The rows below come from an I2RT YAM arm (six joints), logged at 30 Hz.
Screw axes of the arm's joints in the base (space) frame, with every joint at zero. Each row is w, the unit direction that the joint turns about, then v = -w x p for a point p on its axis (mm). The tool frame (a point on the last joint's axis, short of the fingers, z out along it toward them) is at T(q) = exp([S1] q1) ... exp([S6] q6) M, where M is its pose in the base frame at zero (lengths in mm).
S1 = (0, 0, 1, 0, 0, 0)
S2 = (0, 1, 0, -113.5, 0, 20)
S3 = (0, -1, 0, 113.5, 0, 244)
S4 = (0, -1, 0, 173.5, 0, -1)
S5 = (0, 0, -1, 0, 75, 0)
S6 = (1, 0, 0, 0, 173.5, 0)
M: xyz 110.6 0 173.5 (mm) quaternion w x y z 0.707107 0 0.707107 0
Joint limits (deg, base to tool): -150..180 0..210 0..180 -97..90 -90..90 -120..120
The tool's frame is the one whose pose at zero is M.
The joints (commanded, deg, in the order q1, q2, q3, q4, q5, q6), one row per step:
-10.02 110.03 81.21 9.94 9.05 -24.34
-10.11 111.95 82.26 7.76 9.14 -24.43
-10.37 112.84 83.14 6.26 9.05 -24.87
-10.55 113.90 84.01 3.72 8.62 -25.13
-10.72 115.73 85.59 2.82 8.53 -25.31
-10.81 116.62 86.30 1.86 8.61 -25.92
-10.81 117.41 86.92 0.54 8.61 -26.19
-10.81 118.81 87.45 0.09 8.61 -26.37
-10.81 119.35 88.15 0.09 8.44 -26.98
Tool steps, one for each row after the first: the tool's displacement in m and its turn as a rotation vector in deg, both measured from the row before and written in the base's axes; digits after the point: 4 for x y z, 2 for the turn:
0.0050 -0.0017 -0.0123 0.42 3.04 -0.14
0.0022 -0.0025 -0.0043 -0.08 1.62 -0.01
0.0018 -0.0016 -0.0075 0.45 2.73 0.32
0.0060 -0.0025 -0.0066 0.10 1.18 -0.01
0.0022 -0.0012 -0.0045 -0.33 1.32 0.12
0.0016 -0.0003 -0.0048 0.06 1.55 0.13
0.0032 -0.0006 -0.0089 0.10 1.35 0.09
0.0025 -0.0004 -0.0003 -0.43 0.01 0.46

